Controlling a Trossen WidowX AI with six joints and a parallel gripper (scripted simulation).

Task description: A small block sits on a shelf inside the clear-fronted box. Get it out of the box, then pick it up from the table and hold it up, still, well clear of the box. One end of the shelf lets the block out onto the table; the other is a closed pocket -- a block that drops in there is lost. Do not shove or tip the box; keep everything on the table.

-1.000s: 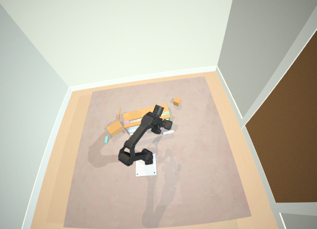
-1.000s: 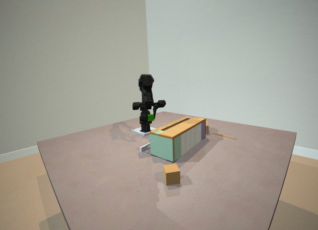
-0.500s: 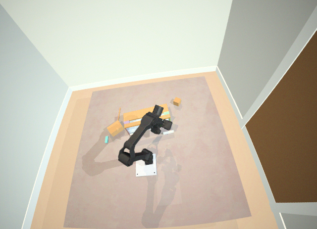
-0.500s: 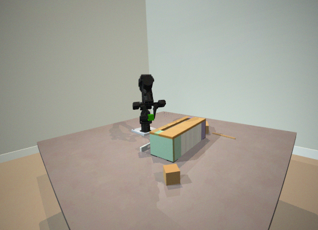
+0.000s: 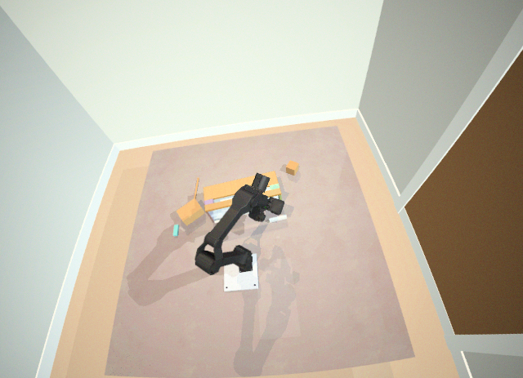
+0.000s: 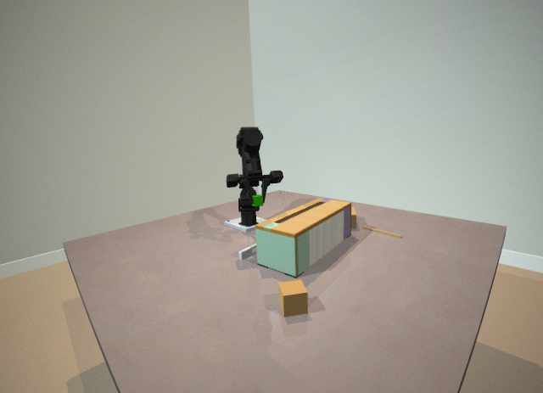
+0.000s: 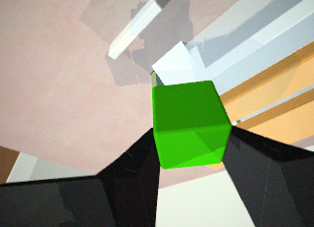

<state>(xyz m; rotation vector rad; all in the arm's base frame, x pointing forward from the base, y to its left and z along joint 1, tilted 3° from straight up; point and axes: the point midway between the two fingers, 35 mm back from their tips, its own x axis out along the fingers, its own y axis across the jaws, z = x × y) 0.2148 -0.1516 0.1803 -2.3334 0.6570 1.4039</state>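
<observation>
Right now the green block is 10 mm behind my gripper tip, 10 mm to the left of it and 10 mm above it. From my gripper tip the other things lie so: orange cube (280 mm ahead, 170 mm to the right, 150 mm below); thin stick (260 mm ahead, 410 mm to the left, 170 mm below); box (80 mm ahead, 130 mm to the left, 110 mm below).
</observation>
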